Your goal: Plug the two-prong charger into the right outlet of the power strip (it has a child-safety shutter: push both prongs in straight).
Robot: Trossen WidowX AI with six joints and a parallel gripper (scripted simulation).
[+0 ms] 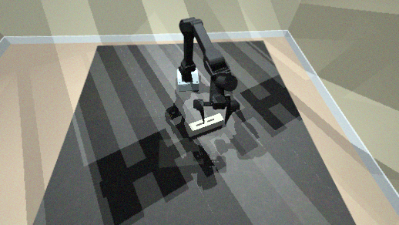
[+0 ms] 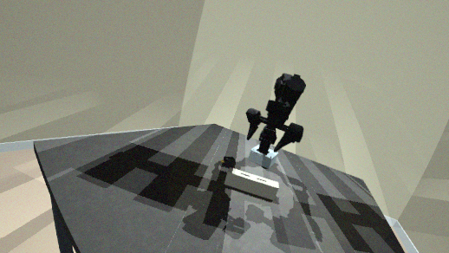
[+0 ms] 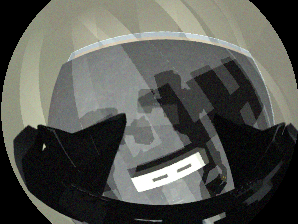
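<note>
Now: gripper tip 200 mm past the dark two-prong charger, 190 mm to the left of it and 200 mm above it.
</note>
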